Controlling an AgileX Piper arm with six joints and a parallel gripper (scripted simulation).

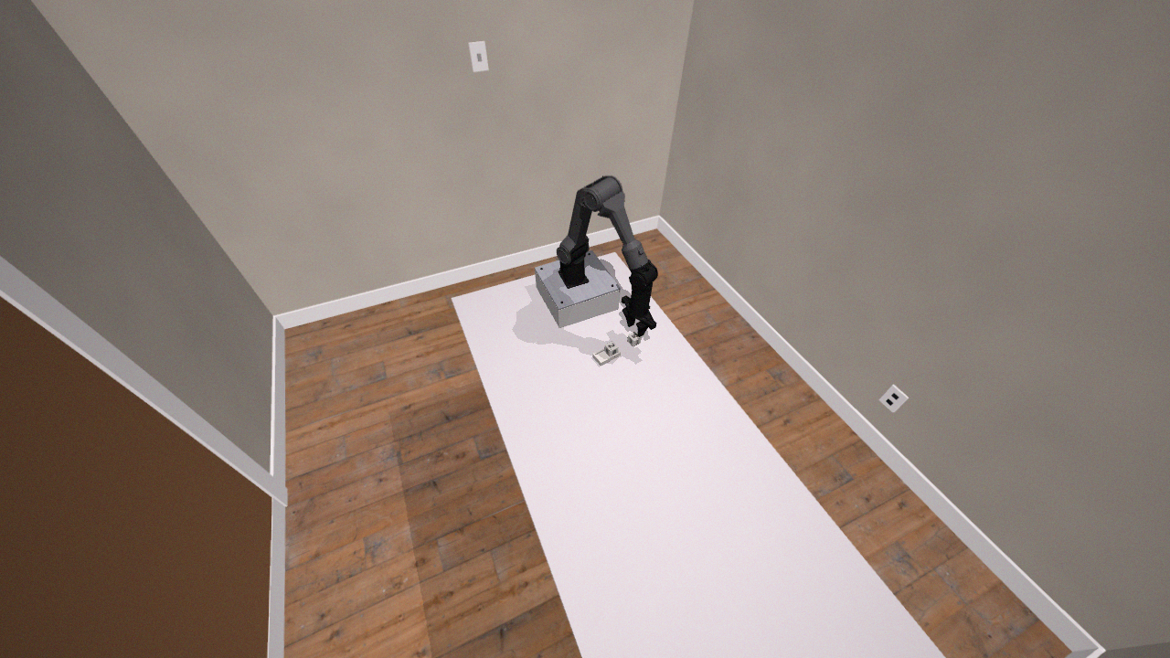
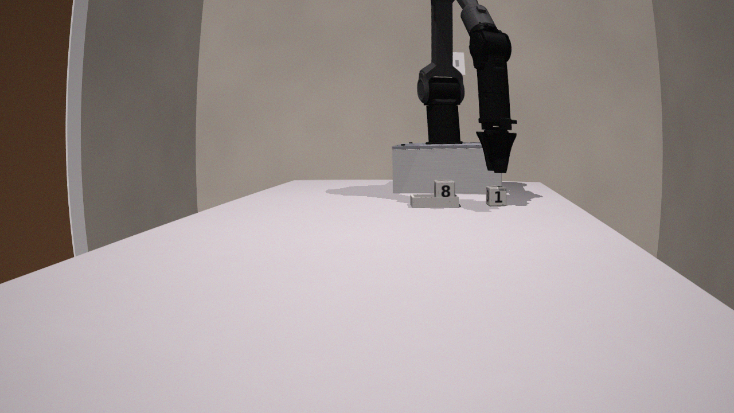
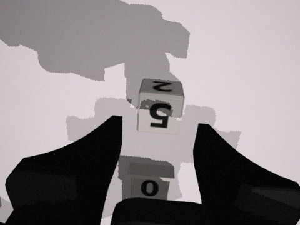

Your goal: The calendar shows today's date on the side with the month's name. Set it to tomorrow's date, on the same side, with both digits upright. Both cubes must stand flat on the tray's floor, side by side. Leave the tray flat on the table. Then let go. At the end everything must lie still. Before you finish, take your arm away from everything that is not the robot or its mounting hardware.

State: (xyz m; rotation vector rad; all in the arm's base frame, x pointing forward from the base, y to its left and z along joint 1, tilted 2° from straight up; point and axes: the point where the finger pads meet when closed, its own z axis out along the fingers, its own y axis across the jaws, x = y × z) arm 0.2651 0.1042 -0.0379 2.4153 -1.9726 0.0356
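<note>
Right now my hand is 110 mm to the left of the grey calendar tray, 50 mm above it and 20 mm short of it.
</note>
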